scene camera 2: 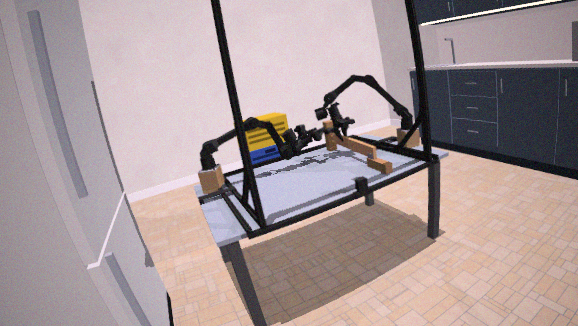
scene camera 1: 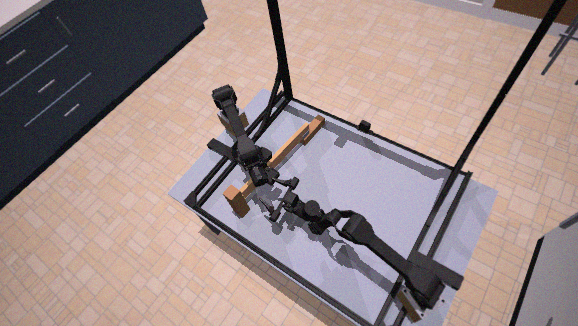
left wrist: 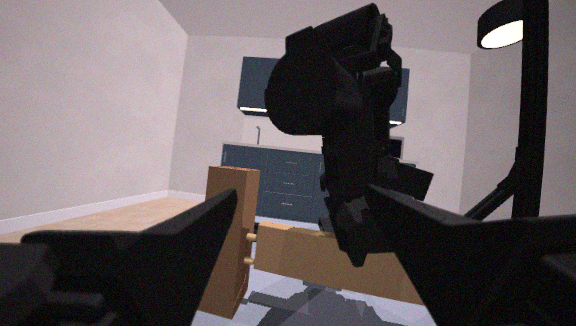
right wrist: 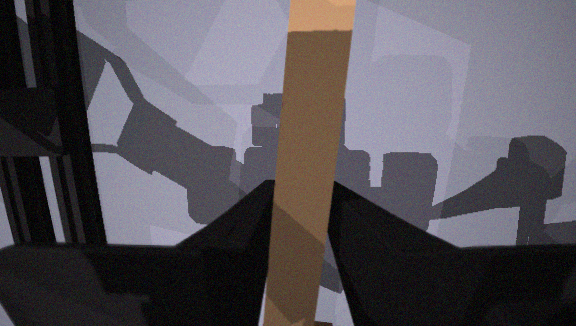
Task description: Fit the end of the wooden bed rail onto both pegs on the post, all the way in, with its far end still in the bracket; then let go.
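Seen in the pictures: left gripper, fingertip midpoint: (scene camera 2: 320, 127) (scene camera 1: 265, 188) (left wrist: 300, 192); right gripper, fingertip midpoint: (scene camera 2: 344, 140) (left wrist: 355, 259) (right wrist: 299, 190); left arm's base at its link origin: (scene camera 2: 208, 167) (scene camera 1: 423, 295); right arm's base at its link origin: (scene camera 2: 407, 128).
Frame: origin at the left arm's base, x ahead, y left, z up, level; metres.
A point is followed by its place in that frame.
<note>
The wooden post (scene camera 1: 237, 201) @[y 0.388, x 0.623, z 0.017 m] (scene camera 2: 330, 136) @[y 0.364, x 0.650, z -0.029 m] (left wrist: 229, 240) @[y 0.371, x 0.630, z -0.025 m] stands upright. Its two pegs, an upper peg (left wrist: 251, 237) @[y 0.361, x 0.657, z -0.027 m] and a lower peg (left wrist: 249, 260) @[y 0.361, x 0.658, z -0.057 m], bridge a narrow gap to the near end of the wooden bed rail (scene camera 1: 290, 146) @[y 0.072, x 0.773, z -0.039 m] (scene camera 2: 357, 146) @[y 0.088, x 0.768, z -0.039 m] (left wrist: 300, 250) @[y 0.303, x 0.686, z -0.034 m] (right wrist: 315, 125) @[y 0.215, x 0.727, z -0.013 m]. Whether the peg tips are in the rail's holes is hidden. The rail's far end meets the bracket (scene camera 1: 315, 131) @[y -0.085, x 0.823, z -0.099 m] (scene camera 2: 381, 165) @[y -0.126, x 0.840, z -0.086 m]; its exact seating is unclear. My right gripper (right wrist: 299, 190) @[y 0.242, x 0.720, z -0.038 m] is shut on the rail near the post. My left gripper (left wrist: 300, 192) @[y 0.270, x 0.596, z 0.054 m] is open and empty, facing the post and rail from the side.
The black table frame (scene camera 1: 280, 251) runs around the pale table top (scene camera 1: 390, 195) @[y -0.180, x 0.375, z -0.120 m]. A small black block (scene camera 1: 364, 126) @[y -0.280, x 0.704, z -0.075 m] (scene camera 2: 360, 184) @[y -0.307, x 0.707, z -0.084 m] sits on the frame's edge beyond the bracket. The two arms are close together near the rail. Yellow and blue boxes (scene camera 2: 267, 132) stand behind the table in scene camera 2.
</note>
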